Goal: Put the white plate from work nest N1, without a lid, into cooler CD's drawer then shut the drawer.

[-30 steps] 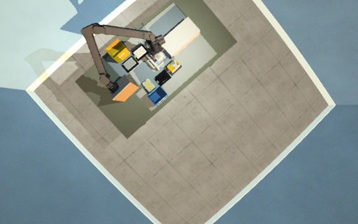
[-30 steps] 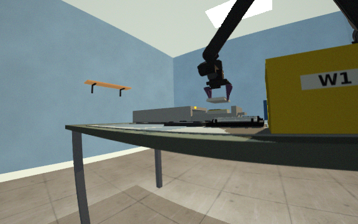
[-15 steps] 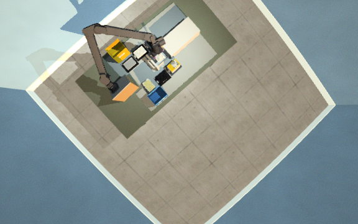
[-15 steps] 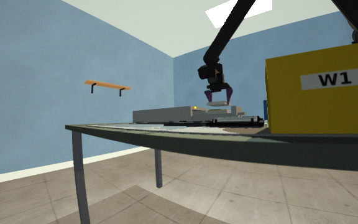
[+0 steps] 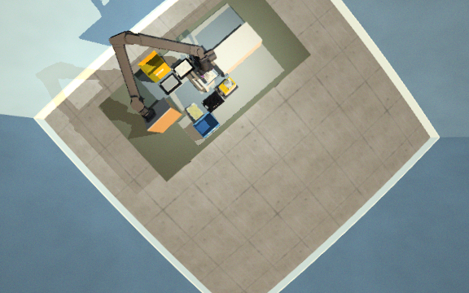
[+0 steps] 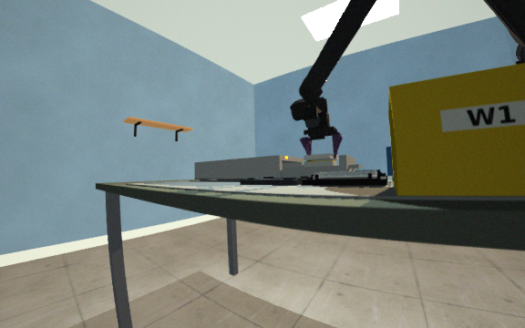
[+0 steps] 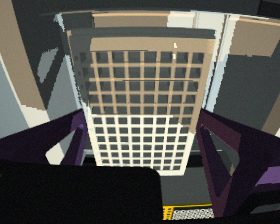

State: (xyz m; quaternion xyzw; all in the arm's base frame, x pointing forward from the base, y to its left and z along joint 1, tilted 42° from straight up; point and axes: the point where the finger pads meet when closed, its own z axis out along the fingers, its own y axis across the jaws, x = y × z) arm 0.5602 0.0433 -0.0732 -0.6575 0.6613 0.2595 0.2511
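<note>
My gripper is now 4 cm short of the cooler drawer and 5 cm above it. Also, from my hand: white plate: right at my hand; cooler CD: 18 cm ahead, 4 cm below; yellow tip box: 5 cm ahead, 19 cm to the right, 2 cm below.
</note>
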